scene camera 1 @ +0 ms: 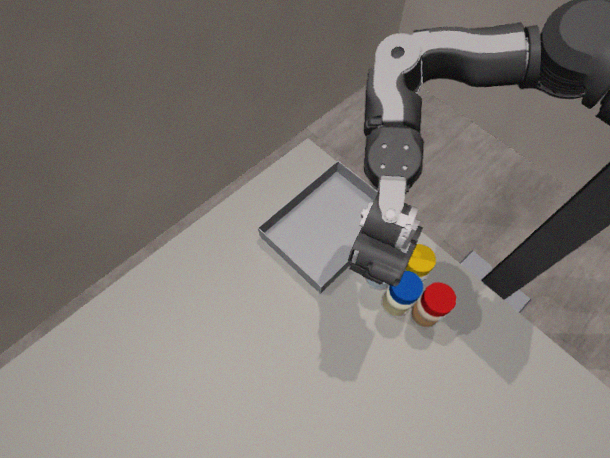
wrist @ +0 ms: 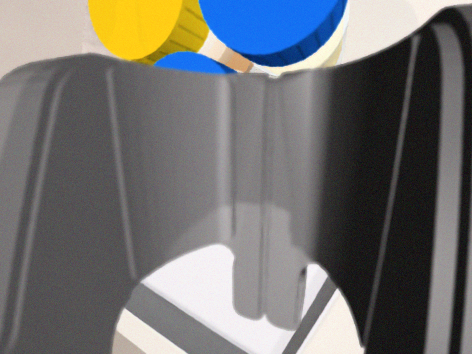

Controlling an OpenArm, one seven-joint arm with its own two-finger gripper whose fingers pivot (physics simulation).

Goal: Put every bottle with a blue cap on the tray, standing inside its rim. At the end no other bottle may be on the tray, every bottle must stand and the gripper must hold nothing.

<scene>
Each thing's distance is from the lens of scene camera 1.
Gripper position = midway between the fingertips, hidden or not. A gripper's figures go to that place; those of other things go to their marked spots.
gripper (scene camera 1: 369, 268): 68 cm
grey tray (scene camera 1: 314, 232): 86 cm
</scene>
